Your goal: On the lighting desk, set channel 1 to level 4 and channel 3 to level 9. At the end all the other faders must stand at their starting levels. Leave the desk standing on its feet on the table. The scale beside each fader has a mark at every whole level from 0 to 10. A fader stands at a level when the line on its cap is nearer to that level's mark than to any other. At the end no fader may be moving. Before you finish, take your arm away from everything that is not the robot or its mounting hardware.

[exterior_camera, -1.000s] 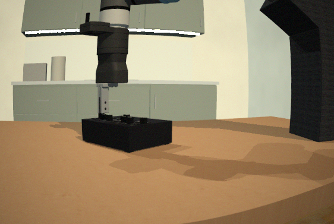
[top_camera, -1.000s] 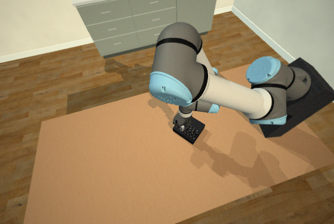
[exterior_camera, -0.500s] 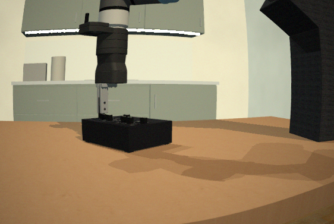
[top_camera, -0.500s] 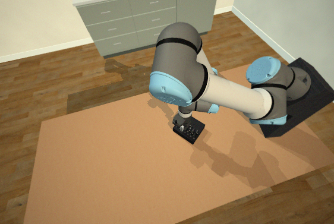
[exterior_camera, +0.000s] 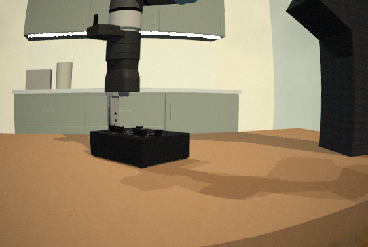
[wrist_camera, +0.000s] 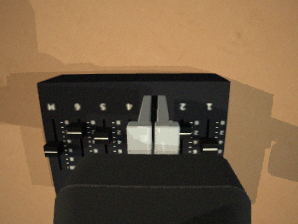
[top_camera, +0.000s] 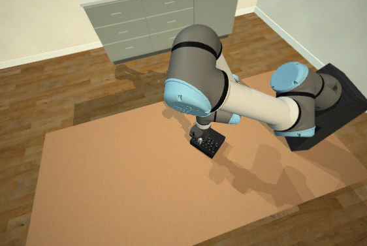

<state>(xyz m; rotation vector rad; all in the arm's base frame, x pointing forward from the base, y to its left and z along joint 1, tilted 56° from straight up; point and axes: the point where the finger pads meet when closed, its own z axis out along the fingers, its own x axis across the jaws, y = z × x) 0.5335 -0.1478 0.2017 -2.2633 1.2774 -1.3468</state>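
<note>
My hand is 30 mm above the channel 3 cap, 20 mm past it and 10 mm to the left of it. Round my hand: channel 2 cap (30 mm to the right, 30 mm below, 10 mm behind); then channel 5 cap (40 mm behind, 30 mm to the left, 30 mm below); then channel 1 cap (50 mm to the right, 30 mm below, 20 mm behind).
</note>
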